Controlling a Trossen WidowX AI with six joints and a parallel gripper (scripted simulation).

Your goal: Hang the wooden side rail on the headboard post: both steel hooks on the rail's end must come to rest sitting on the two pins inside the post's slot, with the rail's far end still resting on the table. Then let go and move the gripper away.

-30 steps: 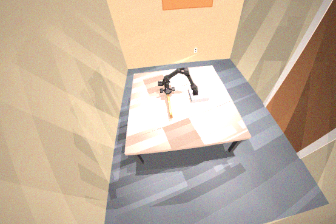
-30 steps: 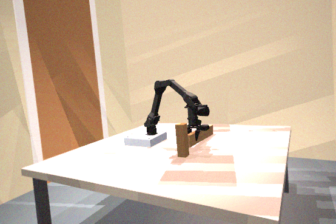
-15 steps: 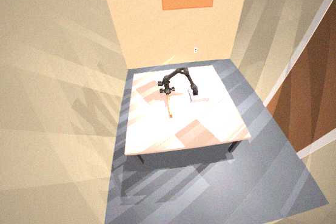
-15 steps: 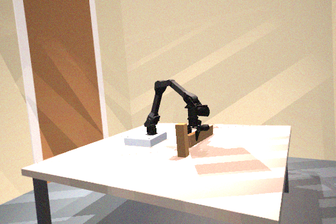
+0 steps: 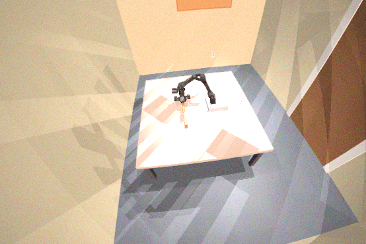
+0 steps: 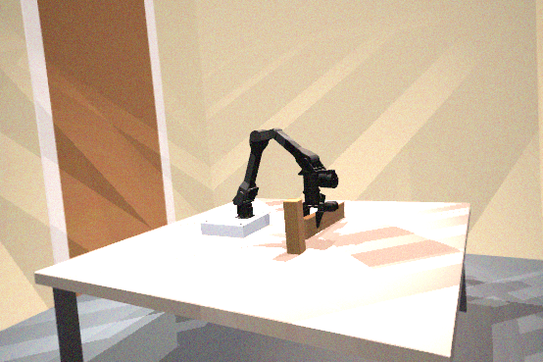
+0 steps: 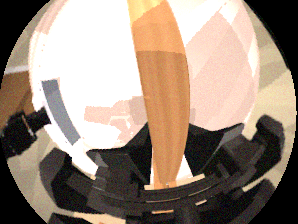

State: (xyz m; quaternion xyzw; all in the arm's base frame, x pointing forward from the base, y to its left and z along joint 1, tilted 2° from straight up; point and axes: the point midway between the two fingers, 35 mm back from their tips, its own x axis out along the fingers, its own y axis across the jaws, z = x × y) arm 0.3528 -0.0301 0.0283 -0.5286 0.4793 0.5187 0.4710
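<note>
The wooden headboard post is 10 mm ahead of my gripper tip, 160 mm to the right of it and 40 mm above it.
</note>
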